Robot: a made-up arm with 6 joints. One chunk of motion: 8 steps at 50 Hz.
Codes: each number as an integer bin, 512 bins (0 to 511) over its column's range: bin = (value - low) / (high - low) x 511, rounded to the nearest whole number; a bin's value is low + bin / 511 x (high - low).
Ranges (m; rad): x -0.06..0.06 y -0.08..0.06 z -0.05..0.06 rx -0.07..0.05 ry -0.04..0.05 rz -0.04..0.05
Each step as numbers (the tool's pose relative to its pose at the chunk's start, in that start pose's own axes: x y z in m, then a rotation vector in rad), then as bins.
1 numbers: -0.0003 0.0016 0.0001 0.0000 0.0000 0.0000
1 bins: 254 298 233 298 227 227
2 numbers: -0.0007 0.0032 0.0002 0.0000 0.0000 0.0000
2 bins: 253 304 233 298 227 227
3 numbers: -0.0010 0.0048 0.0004 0.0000 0.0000 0.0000
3 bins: 251 310 234 298 227 227
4 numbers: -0.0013 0.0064 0.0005 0.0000 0.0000 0.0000
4 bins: 250 315 235 298 227 227
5 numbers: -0.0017 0.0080 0.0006 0.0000 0.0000 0.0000
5 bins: 248 321 235 298 227 227
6 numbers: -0.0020 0.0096 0.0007 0.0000 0.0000 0.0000
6 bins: 247 327 236 298 227 227
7 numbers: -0.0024 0.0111 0.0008 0.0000 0.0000 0.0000
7 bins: 245 333 236 298 227 227
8 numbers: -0.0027 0.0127 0.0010 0.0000 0.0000 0.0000
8 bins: 244 338 237 298 227 227
